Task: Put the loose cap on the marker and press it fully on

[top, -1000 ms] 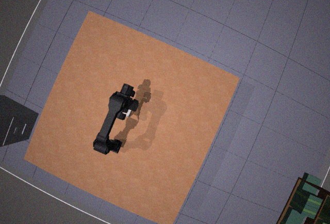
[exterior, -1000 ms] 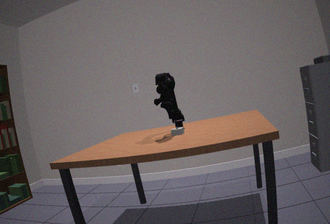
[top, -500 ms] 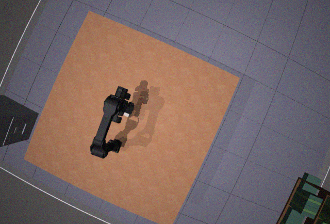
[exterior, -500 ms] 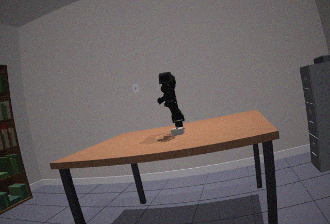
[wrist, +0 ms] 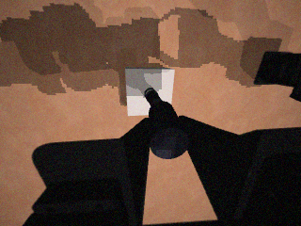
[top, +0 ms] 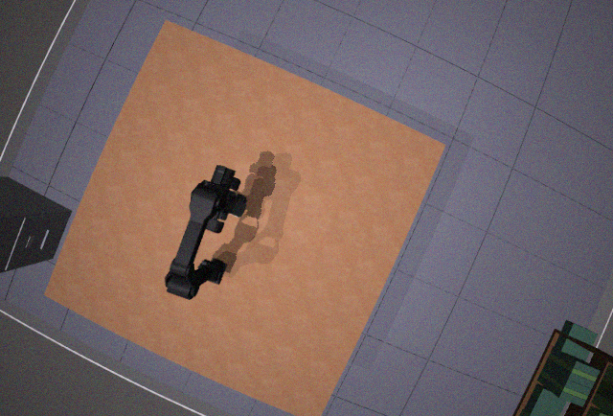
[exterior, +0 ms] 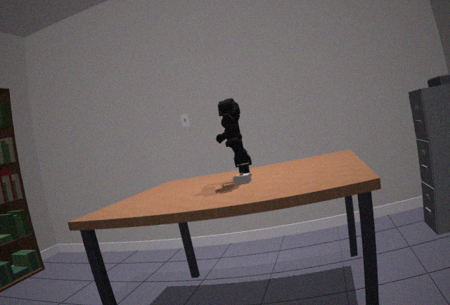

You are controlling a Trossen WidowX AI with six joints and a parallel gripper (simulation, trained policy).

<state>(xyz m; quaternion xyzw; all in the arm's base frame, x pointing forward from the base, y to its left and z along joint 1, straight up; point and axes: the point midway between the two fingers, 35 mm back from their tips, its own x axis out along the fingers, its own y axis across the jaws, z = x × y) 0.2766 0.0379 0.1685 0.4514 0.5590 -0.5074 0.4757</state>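
Right now the dark marker is 60 mm below my gripper tip. From my gripper tip the other things lie so: holder block: 110 mm below; then black marker cap: 10 mm above.
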